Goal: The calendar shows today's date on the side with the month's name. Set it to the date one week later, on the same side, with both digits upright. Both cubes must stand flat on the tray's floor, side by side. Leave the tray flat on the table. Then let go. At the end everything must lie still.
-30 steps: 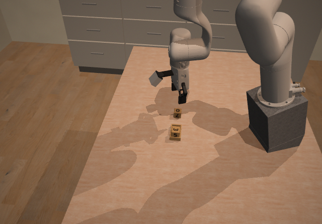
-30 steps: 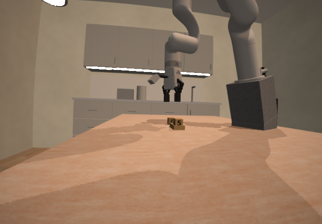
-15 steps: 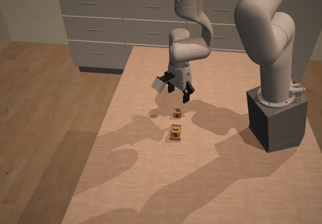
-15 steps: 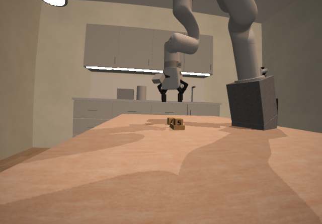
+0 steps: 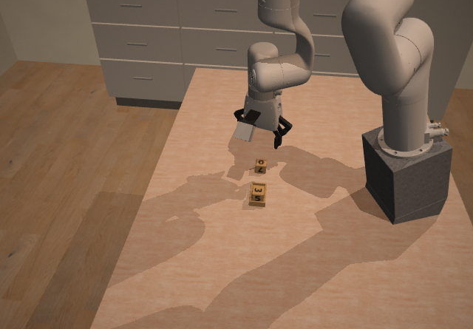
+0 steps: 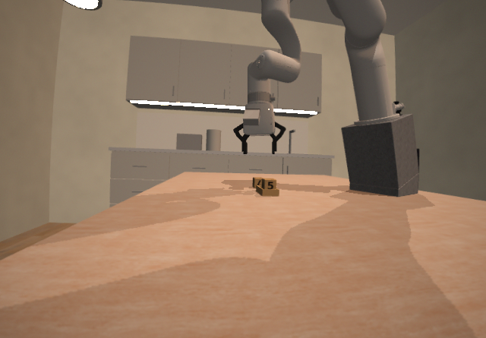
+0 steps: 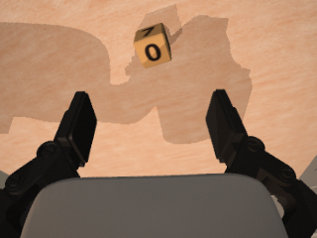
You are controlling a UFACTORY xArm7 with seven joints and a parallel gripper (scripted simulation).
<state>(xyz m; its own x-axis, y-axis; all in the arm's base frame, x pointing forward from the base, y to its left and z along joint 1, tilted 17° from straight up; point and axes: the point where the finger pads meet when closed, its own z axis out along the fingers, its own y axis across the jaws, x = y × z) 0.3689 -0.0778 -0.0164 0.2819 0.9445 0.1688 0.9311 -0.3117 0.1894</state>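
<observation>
Now: the wooden cube 10 cm below my hand.
</observation>
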